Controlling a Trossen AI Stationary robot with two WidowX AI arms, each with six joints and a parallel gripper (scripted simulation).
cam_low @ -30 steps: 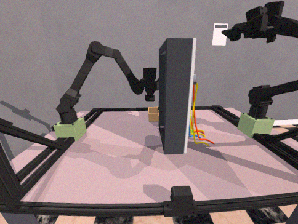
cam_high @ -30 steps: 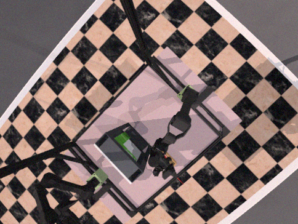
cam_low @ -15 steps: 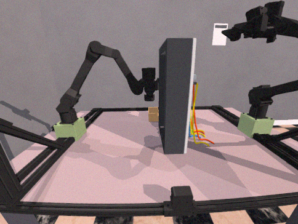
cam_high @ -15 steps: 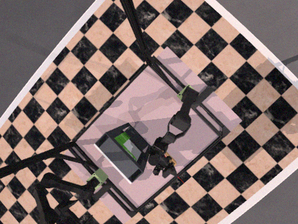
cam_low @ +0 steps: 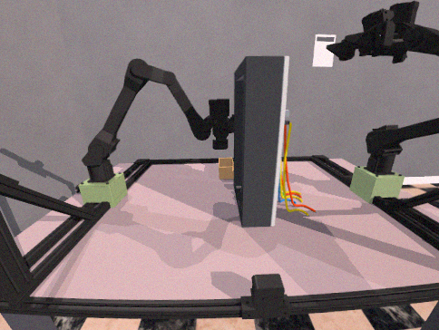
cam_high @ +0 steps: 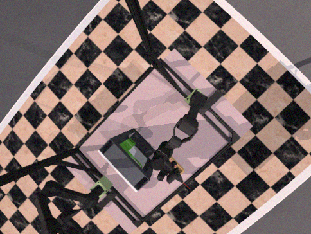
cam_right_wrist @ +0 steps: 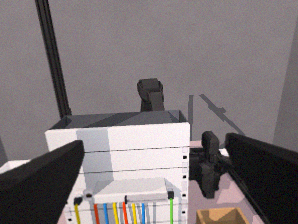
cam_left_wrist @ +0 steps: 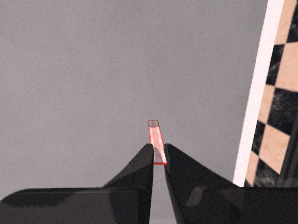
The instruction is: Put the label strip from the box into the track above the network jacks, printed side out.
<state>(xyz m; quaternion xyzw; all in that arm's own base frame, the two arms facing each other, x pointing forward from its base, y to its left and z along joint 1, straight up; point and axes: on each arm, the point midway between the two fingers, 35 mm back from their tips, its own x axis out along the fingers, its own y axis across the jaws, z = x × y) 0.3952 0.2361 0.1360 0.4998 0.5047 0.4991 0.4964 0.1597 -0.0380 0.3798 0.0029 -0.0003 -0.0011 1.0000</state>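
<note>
My right hand is 26 cm short of the label strip, 37 cm to the right of it and 25 cm above it. Round my right hand: rack panel (6 cm behind, 23 cm to the left, 27 cm below).
Right now the label strip is 50 mm ahead of my left hand. From my left hand the other things lie so: rack panel: 260 mm behind, 130 mm to the right, 20 mm below.
</note>
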